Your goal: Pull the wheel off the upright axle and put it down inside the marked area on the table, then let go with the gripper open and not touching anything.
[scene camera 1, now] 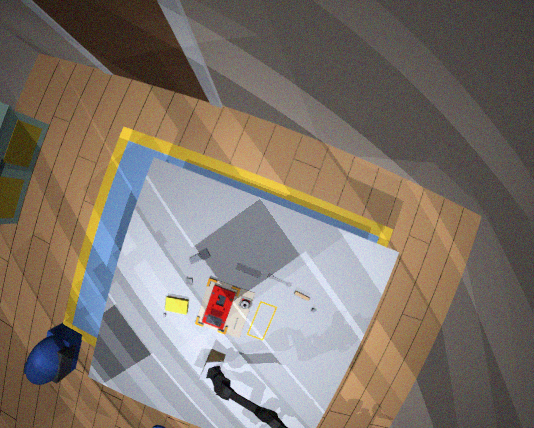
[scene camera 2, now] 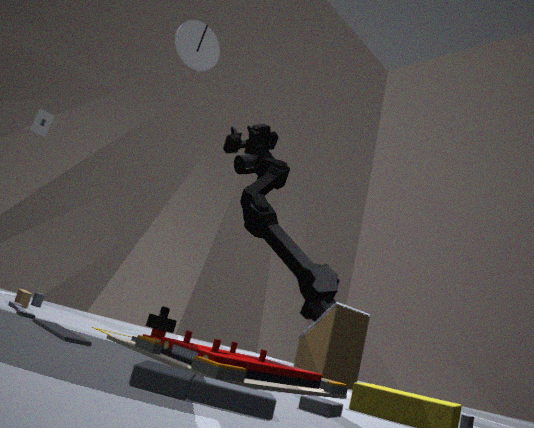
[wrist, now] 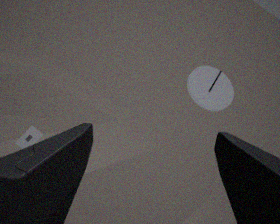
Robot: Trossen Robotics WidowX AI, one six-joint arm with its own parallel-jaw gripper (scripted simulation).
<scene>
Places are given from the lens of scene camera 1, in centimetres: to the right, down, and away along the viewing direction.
red board [scene camera 1: 219, 305]: -22, 43, 136
</scene>
